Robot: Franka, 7 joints.
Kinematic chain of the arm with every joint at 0, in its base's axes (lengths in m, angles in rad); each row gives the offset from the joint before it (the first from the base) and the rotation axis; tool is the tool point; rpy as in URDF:
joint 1: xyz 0 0 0.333 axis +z
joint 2: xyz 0 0 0 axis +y
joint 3: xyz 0 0 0.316 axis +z
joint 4: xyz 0.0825 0 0 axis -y
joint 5: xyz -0.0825 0 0.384 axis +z
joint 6: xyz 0 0 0 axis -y
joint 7: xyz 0.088 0 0 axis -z
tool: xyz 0 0 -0.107 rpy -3.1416 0 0
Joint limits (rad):
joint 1: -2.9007..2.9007
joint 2: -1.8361..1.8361
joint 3: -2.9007..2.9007
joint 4: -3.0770..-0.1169
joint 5: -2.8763..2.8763
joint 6: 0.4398..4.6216
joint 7: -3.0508..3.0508
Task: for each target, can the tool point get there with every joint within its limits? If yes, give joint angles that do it. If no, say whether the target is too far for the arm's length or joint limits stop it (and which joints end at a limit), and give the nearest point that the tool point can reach.
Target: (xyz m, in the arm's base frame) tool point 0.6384 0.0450 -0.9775
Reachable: no: too far | nearest point 0.4399 0.0310 -0.3368 | short by 0.671 m
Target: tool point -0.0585 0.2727 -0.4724
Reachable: no: joint limits stop it (at a limit: joint 2) | nearest point -0.0587 0.2734 -0.3608 | short by 0.112 m
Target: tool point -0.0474 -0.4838 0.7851
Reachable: yes | joints -1.6237 -0.1219 -0.1973 -1.4026 0.7794 1.4151 -1.9303
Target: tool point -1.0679 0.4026 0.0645
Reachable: no: too far | nearest point -0.7814 0.2946 0.1365 | short by 0.315 m
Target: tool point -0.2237 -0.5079 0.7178
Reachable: yes | joints 0.3341 -0.6078 -1.9772 -0.9051 0.5950 0.9265 -1.8777
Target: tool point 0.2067 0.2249 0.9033
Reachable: yes | joints 2.1010 -1.0048 -0.4934 -1.8926 -1.7623 2.4050 0.9945
